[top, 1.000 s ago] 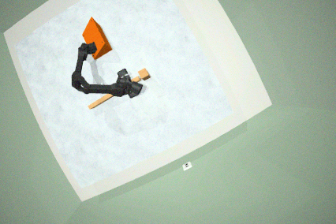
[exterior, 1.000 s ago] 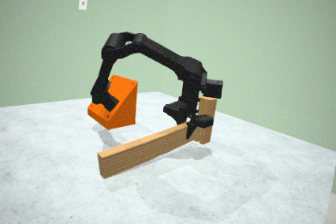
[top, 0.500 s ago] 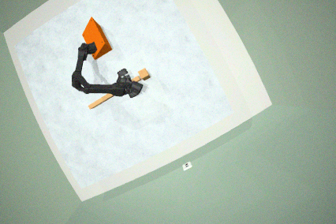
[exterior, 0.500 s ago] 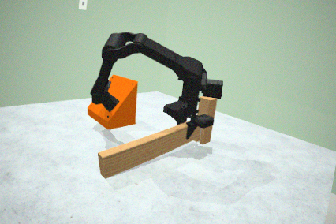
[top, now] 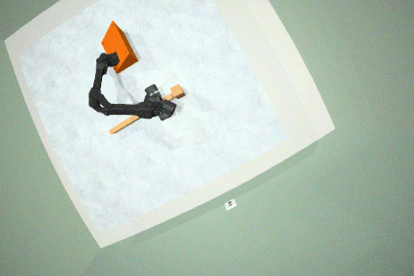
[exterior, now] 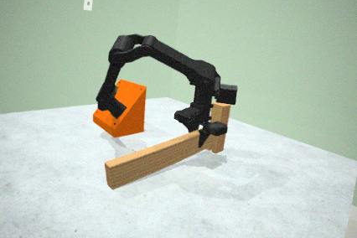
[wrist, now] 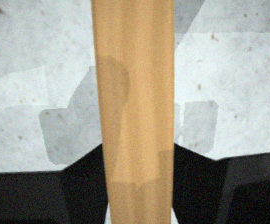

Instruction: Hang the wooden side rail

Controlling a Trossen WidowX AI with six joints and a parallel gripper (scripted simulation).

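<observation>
The headboard post lies 11 cm to the left of my gripper tip, 4 cm above it and 1 cm behind it.
</observation>
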